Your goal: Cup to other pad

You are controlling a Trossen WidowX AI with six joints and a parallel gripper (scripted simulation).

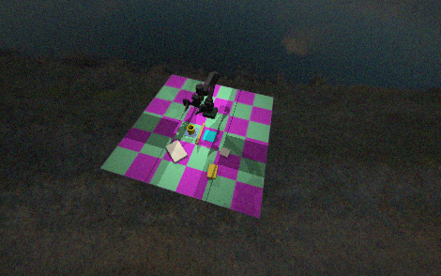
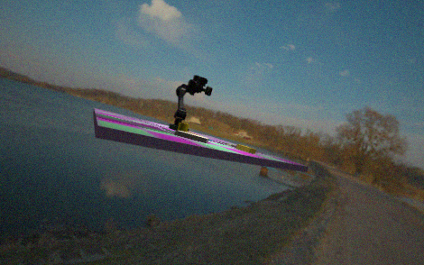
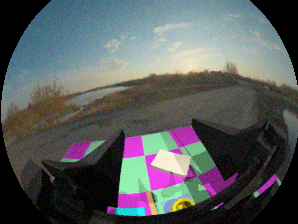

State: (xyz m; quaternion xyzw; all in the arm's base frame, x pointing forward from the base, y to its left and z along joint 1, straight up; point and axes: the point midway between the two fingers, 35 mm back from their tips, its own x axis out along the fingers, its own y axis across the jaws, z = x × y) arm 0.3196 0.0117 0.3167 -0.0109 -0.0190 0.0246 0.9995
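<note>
Now: the yellow cup 320 mm below my gripper tip, 60 mm to the right of it and 50 mm behind it. The rest, counted from my gripper tip: thin orange strip 350 mm below, 60 mm behind, 30 mm to the left; pale blue pad 360 mm below, 60 mm to the right, 50 mm behind; cyan pad 360 mm below, 120 mm to the left, 80 mm behind.
</note>
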